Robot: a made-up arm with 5 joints. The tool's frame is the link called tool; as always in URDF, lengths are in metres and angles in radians. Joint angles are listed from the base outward.
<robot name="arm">
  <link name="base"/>
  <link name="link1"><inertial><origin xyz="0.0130 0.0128 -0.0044"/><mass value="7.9"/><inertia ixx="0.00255" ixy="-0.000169" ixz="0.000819" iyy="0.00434" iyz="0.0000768" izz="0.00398"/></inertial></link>
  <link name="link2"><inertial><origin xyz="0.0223 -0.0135 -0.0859"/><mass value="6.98"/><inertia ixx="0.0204" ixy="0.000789" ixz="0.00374" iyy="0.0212" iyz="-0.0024" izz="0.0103"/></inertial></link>
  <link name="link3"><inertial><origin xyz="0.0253 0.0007 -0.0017"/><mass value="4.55"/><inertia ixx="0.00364" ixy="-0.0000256" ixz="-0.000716" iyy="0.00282" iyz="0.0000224" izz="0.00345"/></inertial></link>
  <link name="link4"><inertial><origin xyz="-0.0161 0.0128 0.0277"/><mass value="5.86"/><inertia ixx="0.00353" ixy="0" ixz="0" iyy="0.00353" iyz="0" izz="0.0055"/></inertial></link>
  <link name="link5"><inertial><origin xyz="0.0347 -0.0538 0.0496"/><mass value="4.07"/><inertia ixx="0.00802" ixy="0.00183" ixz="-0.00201" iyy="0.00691" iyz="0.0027" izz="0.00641"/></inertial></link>
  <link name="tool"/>
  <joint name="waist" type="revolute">
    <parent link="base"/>
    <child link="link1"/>
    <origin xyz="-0.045 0.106 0.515" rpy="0 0 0"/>
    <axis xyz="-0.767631 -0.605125 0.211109"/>
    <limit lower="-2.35" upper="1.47"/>
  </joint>
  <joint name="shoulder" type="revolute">
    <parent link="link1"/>
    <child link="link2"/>
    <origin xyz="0.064 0.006 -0.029" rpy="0 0 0"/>
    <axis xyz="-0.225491 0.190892 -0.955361"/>
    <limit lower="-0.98" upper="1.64"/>
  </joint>
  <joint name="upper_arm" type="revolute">
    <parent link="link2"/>
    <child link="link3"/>
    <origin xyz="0.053 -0.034 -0.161" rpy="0 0 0"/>
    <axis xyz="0 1 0"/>
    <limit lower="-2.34" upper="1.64"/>
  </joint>
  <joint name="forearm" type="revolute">
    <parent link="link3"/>
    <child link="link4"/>
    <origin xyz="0.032 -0.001 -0.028" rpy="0 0 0"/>
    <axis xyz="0 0 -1"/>
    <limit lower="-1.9" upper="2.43"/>
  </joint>
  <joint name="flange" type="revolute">
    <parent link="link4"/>
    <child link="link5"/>
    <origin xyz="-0.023 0.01 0.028" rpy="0 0 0"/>
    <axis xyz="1 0 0"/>
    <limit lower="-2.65" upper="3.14"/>
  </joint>
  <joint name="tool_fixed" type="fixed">
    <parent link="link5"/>
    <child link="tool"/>
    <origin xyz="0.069 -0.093 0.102" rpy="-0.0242 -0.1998 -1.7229"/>
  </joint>
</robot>
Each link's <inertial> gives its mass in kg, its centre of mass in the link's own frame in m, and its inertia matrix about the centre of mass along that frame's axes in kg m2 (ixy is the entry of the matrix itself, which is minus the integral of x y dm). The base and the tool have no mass. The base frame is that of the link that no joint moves.
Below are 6 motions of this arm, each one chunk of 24 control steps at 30 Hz.
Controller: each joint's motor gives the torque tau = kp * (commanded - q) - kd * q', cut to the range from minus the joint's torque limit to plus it. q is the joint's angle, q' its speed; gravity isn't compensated. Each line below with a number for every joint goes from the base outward.
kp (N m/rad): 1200 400 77 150 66
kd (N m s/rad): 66 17 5.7 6.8 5
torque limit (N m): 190 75 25 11 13
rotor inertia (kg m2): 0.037 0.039 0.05 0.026 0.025
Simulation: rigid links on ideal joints. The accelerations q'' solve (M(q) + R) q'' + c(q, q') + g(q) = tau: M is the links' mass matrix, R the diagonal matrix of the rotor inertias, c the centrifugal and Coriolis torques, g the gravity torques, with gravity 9.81 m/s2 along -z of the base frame. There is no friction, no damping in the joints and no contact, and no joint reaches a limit. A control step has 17 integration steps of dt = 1/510 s. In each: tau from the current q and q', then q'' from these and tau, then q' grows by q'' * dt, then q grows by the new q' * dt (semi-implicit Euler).
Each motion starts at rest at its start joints. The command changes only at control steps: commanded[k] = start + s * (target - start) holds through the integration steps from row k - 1 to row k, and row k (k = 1, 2, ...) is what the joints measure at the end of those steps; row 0 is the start. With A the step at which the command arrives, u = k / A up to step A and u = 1 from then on. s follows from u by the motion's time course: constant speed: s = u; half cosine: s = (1 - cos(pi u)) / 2; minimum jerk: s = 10 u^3 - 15 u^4 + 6 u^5; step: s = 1 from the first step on.
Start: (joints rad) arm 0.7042 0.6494 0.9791 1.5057 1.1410
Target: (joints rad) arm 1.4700 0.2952 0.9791 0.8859 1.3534
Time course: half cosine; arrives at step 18
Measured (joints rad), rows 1 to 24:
1: 0.6959 0.6471 0.9836 1.5055 1.1527
2: 0.6941 0.6457 0.9949 1.4989 1.1686
3: 0.7058 0.6393 1.0042 1.4838 1.1815
4: 0.7301 0.6261 1.0094 1.4601 1.1931
5: 0.7656 0.6072 1.0116 1.4284 1.2049
6: 0.8102 0.5840 1.0118 1.3898 1.2177
7: 0.8625 0.5574 1.0112 1.3455 1.2319
8: 0.9206 0.5284 1.0100 1.2967 1.2473
9: 0.9829 0.4977 1.0087 1.2451 1.2634
10: 1.0475 0.4661 1.0074 1.1922 1.2799
11: 1.1124 0.4346 1.0060 1.1395 1.2962
12: 1.1756 0.4041 1.0046 1.0886 1.3118
13: 1.2354 0.3755 1.0034 1.0413 1.3263
14: 1.2897 0.3496 1.0022 0.9988 1.3392
15: 1.3370 0.3274 1.0012 0.9625 1.3502
16: 1.3758 0.3095 1.0003 0.9334 1.3591
17: 1.4049 0.2966 0.9995 0.9125 1.3658
18: 1.4233 0.2889 0.9989 0.9004 1.3701
19: 1.4327 0.2859 0.9994 0.8951 1.3732
20: 1.4367 0.2855 1.0016 0.8933 1.3760
21: 1.4383 0.2859 1.0041 0.8927 1.3785
22: 1.4389 0.2863 1.0062 0.8926 1.3803
23: 1.4392 0.2865 1.0077 0.8926 1.3815
24: 1.4392 0.2866 1.0086 0.8925 1.3823

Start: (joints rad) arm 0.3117 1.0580 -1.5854 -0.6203 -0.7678
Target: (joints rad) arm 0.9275 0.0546 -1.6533 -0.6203 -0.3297
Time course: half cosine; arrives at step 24
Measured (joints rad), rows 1 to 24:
1: 0.3065 1.0540 -1.5957 -0.6208 -0.7761
2: 0.3057 1.0477 -1.6113 -0.6218 -0.7836
3: 0.3111 1.0335 -1.6230 -0.6225 -0.7855
4: 0.3223 1.0107 -1.6307 -0.6227 -0.7819
5: 0.3387 0.9800 -1.6359 -0.6226 -0.7735
6: 0.3596 0.9421 -1.6400 -0.6225 -0.7611
7: 0.3847 0.8977 -1.6438 -0.6222 -0.7454
8: 0.4134 0.8475 -1.6477 -0.6219 -0.7267
9: 0.4453 0.7924 -1.6517 -0.6215 -0.7055
10: 0.4798 0.7332 -1.6560 -0.6212 -0.6823
11: 0.5164 0.6709 -1.6605 -0.6207 -0.6575
12: 0.5544 0.6066 -1.6650 -0.6203 -0.6314
13: 0.5932 0.5413 -1.6695 -0.6198 -0.6047
14: 0.6321 0.4762 -1.6739 -0.6194 -0.5776
15: 0.6705 0.4123 -1.6779 -0.6190 -0.5506
16: 0.7077 0.3507 -1.6817 -0.6186 -0.5243
17: 0.7430 0.2925 -1.6849 -0.6182 -0.4989
18: 0.7759 0.2387 -1.6877 -0.6179 -0.4750
19: 0.8057 0.1902 -1.6900 -0.6176 -0.4530
20: 0.8320 0.1479 -1.6917 -0.6174 -0.4331
21: 0.8543 0.1126 -1.6929 -0.6172 -0.4158
22: 0.8721 0.0849 -1.6937 -0.6171 -0.4014
23: 0.8853 0.0652 -1.6941 -0.6171 -0.3902
24: 0.8935 0.0540 -1.6942 -0.6171 -0.3823

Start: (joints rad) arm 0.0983 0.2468 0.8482 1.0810 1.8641
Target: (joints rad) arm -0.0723 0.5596 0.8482 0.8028 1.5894
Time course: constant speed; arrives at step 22
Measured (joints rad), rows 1 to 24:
1: 0.0893 0.2516 0.8462 1.0753 1.8715
2: 0.0779 0.2619 0.8483 1.0656 1.8768
3: 0.0681 0.2754 0.8512 1.0545 1.8749
4: 0.0596 0.2899 0.8532 1.0427 1.8683
5: 0.0516 0.3042 0.8542 1.0304 1.8592
6: 0.0440 0.3184 0.8544 1.0178 1.8487
7: 0.0364 0.3324 0.8542 1.0052 1.8374
8: 0.0289 0.3464 0.8538 0.9925 1.8257
9: 0.0214 0.3604 0.8534 0.9798 1.8136
10: 0.0139 0.3744 0.8529 0.9670 1.8014
11: 0.0063 0.3884 0.8525 0.9543 1.7890
12: -0.0012 0.4024 0.8520 0.9416 1.7766
13: -0.0087 0.4164 0.8515 0.9288 1.7641
14: -0.0162 0.4303 0.8511 0.9160 1.7516
15: -0.0237 0.4443 0.8507 0.9033 1.7390
16: -0.0313 0.4582 0.8502 0.8905 1.7265
17: -0.0388 0.4722 0.8498 0.8777 1.7139
18: -0.0463 0.4861 0.8494 0.8650 1.7012
19: -0.0538 0.5000 0.8490 0.8522 1.6886
20: -0.0613 0.5139 0.8486 0.8394 1.6760
21: -0.0688 0.5278 0.8483 0.8266 1.6633
22: -0.0762 0.5417 0.8479 0.8138 1.6506
23: -0.0811 0.5501 0.8499 0.8078 1.6421
24: -0.0834 0.5528 0.8509 0.8052 1.6366

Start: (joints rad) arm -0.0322 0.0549 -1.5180 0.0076 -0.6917
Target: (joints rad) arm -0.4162 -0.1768 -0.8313 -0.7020 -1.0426
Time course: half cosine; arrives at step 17
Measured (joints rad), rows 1 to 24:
1: -0.0383 0.0537 -1.5236 0.0019 -0.6911
2: -0.0468 0.0503 -1.5273 -0.0103 -0.6944
3: -0.0584 0.0437 -1.5202 -0.0315 -0.7015
4: -0.0743 0.0337 -1.5009 -0.0626 -0.7132
5: -0.0948 0.0206 -1.4704 -0.1030 -0.7297
6: -0.1196 0.0048 -1.4298 -0.1518 -0.7508
7: -0.1480 -0.0130 -1.3807 -0.2074 -0.7759
8: -0.1791 -0.0323 -1.3249 -0.2678 -0.8042
9: -0.2120 -0.0524 -1.2644 -0.3311 -0.8347
10: -0.2456 -0.0727 -1.2012 -0.3952 -0.8665
11: -0.2786 -0.0924 -1.1376 -0.4577 -0.8983
12: -0.3100 -0.1109 -1.0759 -0.5167 -0.9292
13: -0.3388 -0.1275 -1.0182 -0.5701 -0.9580
14: -0.3639 -0.1417 -0.9665 -0.6160 -0.9838
15: -0.3845 -0.1530 -0.9224 -0.6531 -1.0057
16: -0.3998 -0.1611 -0.8875 -0.6800 -1.0230
17: -0.4095 -0.1655 -0.8628 -0.6958 -1.0352
18: -0.4144 -0.1670 -0.8472 -0.7031 -1.0427
19: -0.4167 -0.1671 -0.8378 -0.7065 -1.0470
20: -0.4178 -0.1669 -0.8323 -0.7082 -1.0495
21: -0.4184 -0.1667 -0.8290 -0.7089 -1.0510
22: -0.4186 -0.1666 -0.8270 -0.7093 -1.0519
23: -0.4188 -0.1665 -0.8259 -0.7095 -1.0524
24: -0.4188 -0.1665 -0.8253 -0.7095 -1.0528

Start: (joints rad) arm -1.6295 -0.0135 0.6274 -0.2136 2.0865
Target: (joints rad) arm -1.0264 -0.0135 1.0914 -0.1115 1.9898
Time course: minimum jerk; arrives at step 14
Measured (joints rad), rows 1 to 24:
1: -1.6188 -0.0120 0.6210 -0.2141 2.0810
2: -1.6036 -0.0095 0.6101 -0.2132 2.0688
3: -1.5834 -0.0089 0.6102 -0.2103 2.0599
4: -1.5528 -0.0094 0.6250 -0.2050 2.0539
5: -1.5087 -0.0096 0.6533 -0.1971 2.0479
6: -1.4512 -0.0091 0.6926 -0.1868 2.0395
7: -1.3832 -0.0079 0.7399 -0.1747 2.0282
8: -1.3092 -0.0064 0.7917 -0.1618 2.0145
9: -1.2351 -0.0050 0.8444 -0.1491 1.9994
10: -1.1665 -0.0040 0.8943 -0.1375 1.9845
11: -1.1085 -0.0035 0.9383 -0.1279 1.9712
12: -1.0646 -0.0035 0.9739 -0.1208 1.9606
13: -1.0360 -0.0038 1.0002 -0.1165 1.9535
14: -1.0206 -0.0044 1.0180 -0.1143 1.9502
15: -1.0138 -0.0053 1.0301 -0.1135 1.9504
16: -1.0110 -0.0060 1.0384 -0.1132 1.9522
17: -1.0100 -0.0065 1.0439 -0.1131 1.9541
18: -1.0096 -0.0068 1.0473 -0.1131 1.9556
19: -1.0094 -0.0069 1.0494 -0.1131 1.9566
20: -1.0093 -0.0070 1.0505 -0.1131 1.9572
21: -1.0093 -0.0071 1.0511 -0.1130 1.9576
22: -1.0092 -0.0071 1.0514 -0.1130 1.9578
23: -1.0092 -0.0071 1.0516 -0.1130 1.9579
24: -1.0092 -0.0071 1.0516 -0.1130 1.9580

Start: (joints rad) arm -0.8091 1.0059 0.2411 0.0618 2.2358
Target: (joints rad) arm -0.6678 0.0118 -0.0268 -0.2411 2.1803
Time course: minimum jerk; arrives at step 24
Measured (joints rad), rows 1 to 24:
1: -0.8058 0.9943 0.2420 0.0648 2.2377
2: -0.8012 0.9792 0.2372 0.0658 2.2432
3: -0.7977 0.9665 0.2310 0.0645 2.2467
4: -0.7952 0.9523 0.2264 0.0608 2.2472
5: -0.7926 0.9318 0.2225 0.0543 2.2457
6: -0.7891 0.9024 0.2177 0.0449 2.2430
7: -0.7843 0.8632 0.2104 0.0326 2.2396
8: -0.7779 0.8144 0.2003 0.0174 2.2356
9: -0.7701 0.7573 0.1874 -0.0003 2.2311
10: -0.7612 0.6932 0.1722 -0.0203 2.2259
11: -0.7515 0.6239 0.1551 -0.0421 2.2202
12: -0.7412 0.5512 0.1368 -0.0651 2.2142
13: -0.7307 0.4772 0.1179 -0.0887 2.2079
14: -0.7202 0.4038 0.0988 -0.1122 2.2017
15: -0.7101 0.3331 0.0803 -0.1351 2.1956
16: -0.7007 0.2669 0.0628 -0.1567 2.1900
17: -0.6921 0.2069 0.0467 -0.1764 2.1849
18: -0.6846 0.1546 0.0324 -0.1938 2.1805
19: -0.6783 0.1109 0.0202 -0.2084 2.1768
20: -0.6733 0.0765 0.0104 -0.2201 2.1738
21: -0.6695 0.0515 0.0029 -0.2289 2.1714
22: -0.6668 0.0353 -0.0023 -0.2348 2.1695
23: -0.6652 0.0266 -0.0053 -0.2383 2.1680
24: -0.6643 0.0233 -0.0066 -0.2400 2.1667

